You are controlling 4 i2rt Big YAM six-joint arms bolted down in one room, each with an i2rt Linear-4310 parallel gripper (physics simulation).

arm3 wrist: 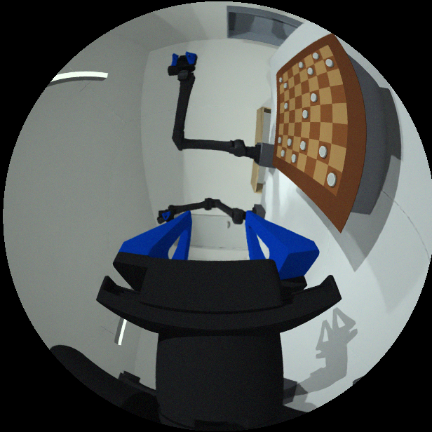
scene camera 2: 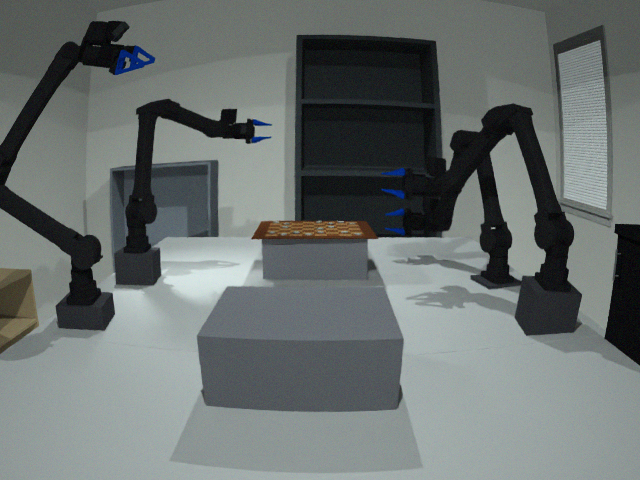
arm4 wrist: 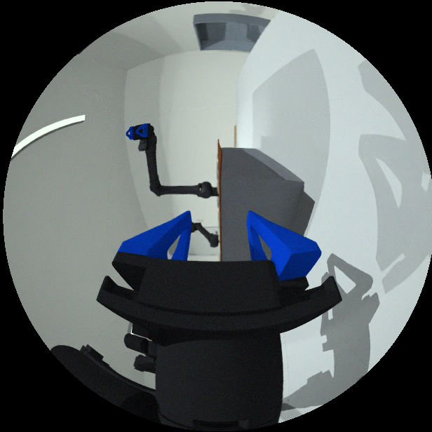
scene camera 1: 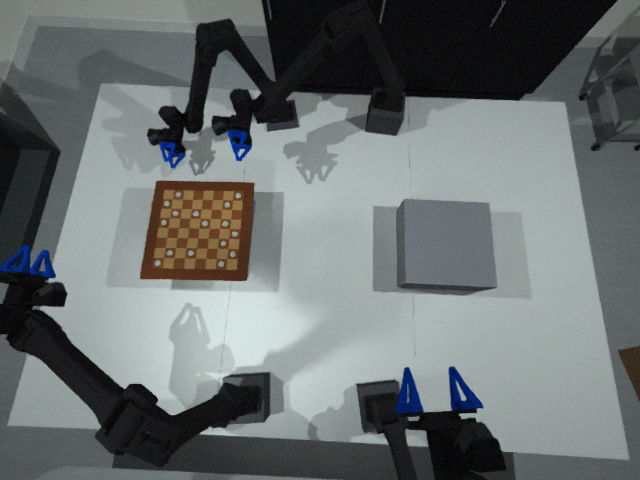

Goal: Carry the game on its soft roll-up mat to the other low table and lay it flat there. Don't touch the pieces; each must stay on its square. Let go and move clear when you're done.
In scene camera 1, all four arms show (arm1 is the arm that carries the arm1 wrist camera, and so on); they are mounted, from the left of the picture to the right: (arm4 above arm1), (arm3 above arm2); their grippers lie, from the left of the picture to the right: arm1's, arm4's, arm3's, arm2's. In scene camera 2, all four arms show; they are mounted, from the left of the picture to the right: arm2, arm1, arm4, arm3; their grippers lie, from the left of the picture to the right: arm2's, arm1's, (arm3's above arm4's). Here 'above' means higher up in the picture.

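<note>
The brown-bordered checkered mat (arm3 wrist: 357,125) (arm4 wrist: 219,150) (scene camera 1: 193,274) (scene camera 2: 367,230) lies flat on a grey low table (arm3 wrist: 376,135) (arm4 wrist: 260,200) (scene camera 2: 315,260), its edges overhanging. Several white round pieces (arm3 wrist: 313,97) (scene camera 1: 195,213) stand on its squares. The other grey low table (scene camera 1: 447,242) (scene camera 2: 299,372) is bare. The arm3 gripper (arm3 wrist: 219,213) (scene camera 1: 239,158) (scene camera 2: 383,181) and arm4 gripper (arm4 wrist: 219,213) (scene camera 1: 175,164) (scene camera 2: 387,221) are open, empty and apart from the mat, beyond its upper edge in scene camera 1. The arm1 gripper (scene camera 1: 35,250) (scene camera 2: 270,131) and arm2 gripper (scene camera 1: 430,367) (scene camera 2: 146,57) are open, raised and away from it.
The white surface (scene camera 1: 330,335) (scene camera 2: 129,408) carries both low tables and the arm bases. In scene camera 1, a black cabinet (scene camera 1: 454,51) stands behind the upper arms and a cart stands at the upper right. A dark shelf unit (scene camera 2: 299,129) stands at the back in scene camera 2.
</note>
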